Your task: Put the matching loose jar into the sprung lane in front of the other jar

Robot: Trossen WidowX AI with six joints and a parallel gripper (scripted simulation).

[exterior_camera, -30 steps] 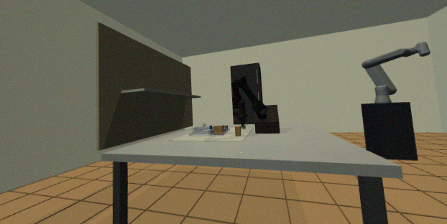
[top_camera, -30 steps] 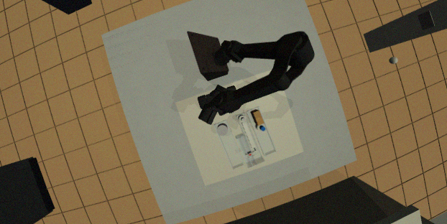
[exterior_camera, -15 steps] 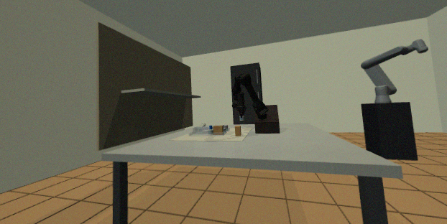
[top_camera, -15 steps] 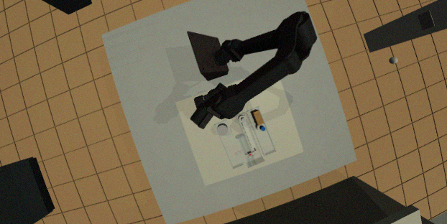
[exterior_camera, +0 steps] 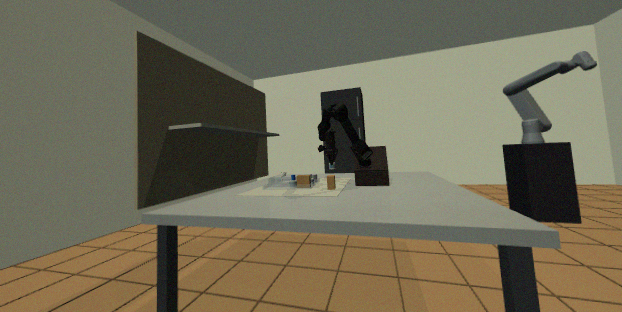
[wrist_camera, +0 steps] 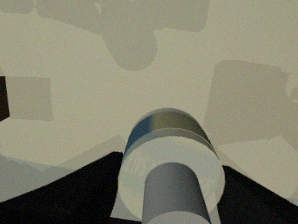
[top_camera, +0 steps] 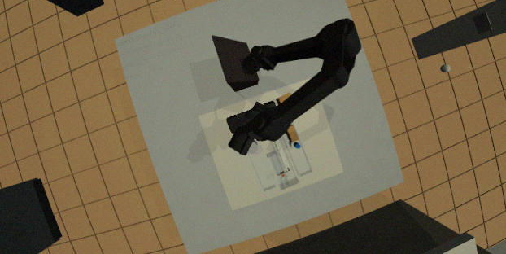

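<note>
The cream mat lies 18 cm ahead of my gripper tip, 12 cm below it and 5 cm to the left of it. Round my gripper tip: red mark: 31 cm ahead, 5 cm below, 4 cm to the left.
</note>
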